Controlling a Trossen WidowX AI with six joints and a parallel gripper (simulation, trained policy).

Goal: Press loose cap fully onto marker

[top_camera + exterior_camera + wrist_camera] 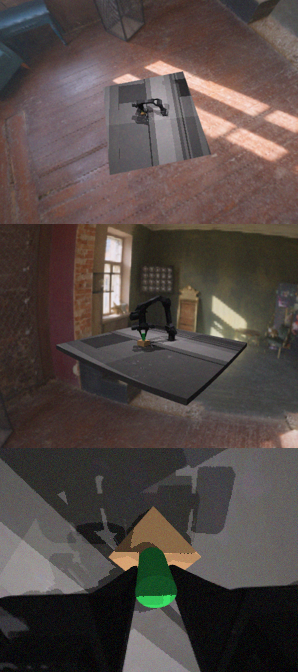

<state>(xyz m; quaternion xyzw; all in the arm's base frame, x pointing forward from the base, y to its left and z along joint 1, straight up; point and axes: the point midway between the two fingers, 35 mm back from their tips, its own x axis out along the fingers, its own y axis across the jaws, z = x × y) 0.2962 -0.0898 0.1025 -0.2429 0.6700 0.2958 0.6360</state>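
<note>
The green cap is right at my gripper tip. Round my gripper tip: tan holder block (5 cm below).
</note>
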